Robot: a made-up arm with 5 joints.
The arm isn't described. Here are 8 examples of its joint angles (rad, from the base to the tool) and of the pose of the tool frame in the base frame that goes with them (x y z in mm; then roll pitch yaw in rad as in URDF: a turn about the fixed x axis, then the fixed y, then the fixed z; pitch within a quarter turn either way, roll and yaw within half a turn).
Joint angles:
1: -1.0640 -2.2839 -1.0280 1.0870 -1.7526
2: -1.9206 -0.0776 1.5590 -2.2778 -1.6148
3: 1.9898 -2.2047 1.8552 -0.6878 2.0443
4: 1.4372 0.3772 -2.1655 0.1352 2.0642
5: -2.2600 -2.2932 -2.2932 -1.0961 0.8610
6: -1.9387 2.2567 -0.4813 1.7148 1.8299
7: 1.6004 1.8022 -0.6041 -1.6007 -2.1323
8: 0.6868 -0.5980 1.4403 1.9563 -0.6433
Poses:
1: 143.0 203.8 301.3 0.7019 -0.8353 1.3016
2: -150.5 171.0 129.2 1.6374 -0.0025 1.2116
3: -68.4 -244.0 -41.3 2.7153 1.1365 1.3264
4: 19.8 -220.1 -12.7 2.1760 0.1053 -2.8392
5: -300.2 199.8 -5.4 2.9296 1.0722 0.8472
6: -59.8 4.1 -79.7 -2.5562 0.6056 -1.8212
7: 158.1 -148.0 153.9 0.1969 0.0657 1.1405
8: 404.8 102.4 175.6 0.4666 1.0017 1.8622
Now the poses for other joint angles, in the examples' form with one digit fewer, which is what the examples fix.
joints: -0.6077 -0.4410 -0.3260 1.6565 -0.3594
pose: 118 374 341 -1.211 0.042 0.594
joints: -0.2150 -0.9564 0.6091 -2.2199 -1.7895
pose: 204 132 118 2.786 0.043 -1.085
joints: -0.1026 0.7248 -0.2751 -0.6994 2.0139
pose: 83 4 171 0.204 0.048 -1.726
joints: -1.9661 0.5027 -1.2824 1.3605 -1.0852
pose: -398 103 139 -2.005 -0.088 2.229
